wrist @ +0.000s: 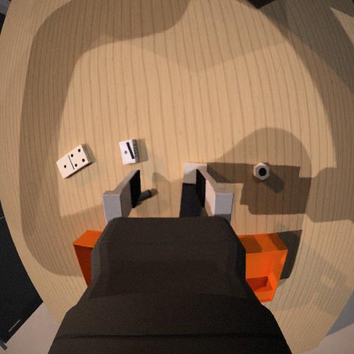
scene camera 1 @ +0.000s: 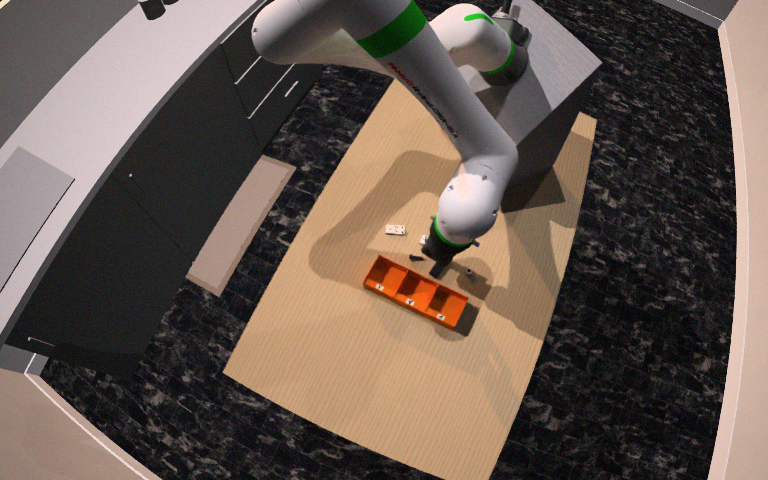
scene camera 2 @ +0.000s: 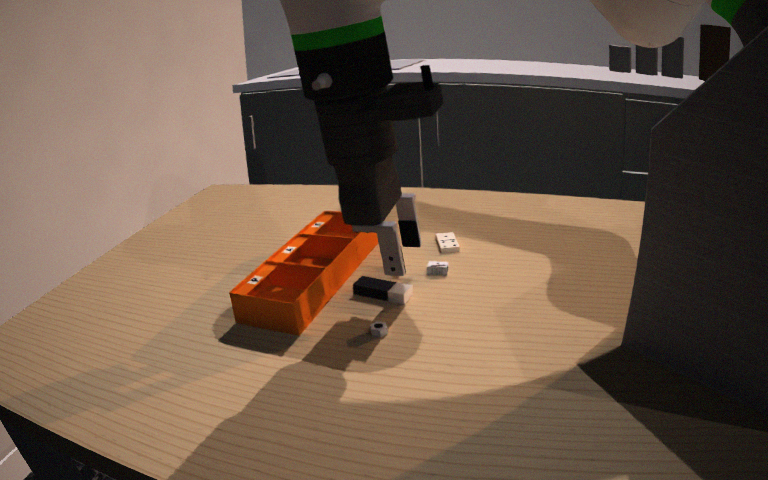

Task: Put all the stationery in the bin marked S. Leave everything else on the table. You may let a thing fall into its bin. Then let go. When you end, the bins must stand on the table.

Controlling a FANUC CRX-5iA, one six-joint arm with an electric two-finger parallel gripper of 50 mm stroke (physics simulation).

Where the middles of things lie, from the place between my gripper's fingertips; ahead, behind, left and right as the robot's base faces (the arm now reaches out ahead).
I see the black-and-white eraser (scene camera 2: 380,289) 20 mm ahead of my hand, 20 mm to the left of it and 30 mm below it. Also, from my hand: orange three-compartment bin row (scene camera 2: 285,293) 120 mm ahead, 20 mm to the right, 20 mm below.
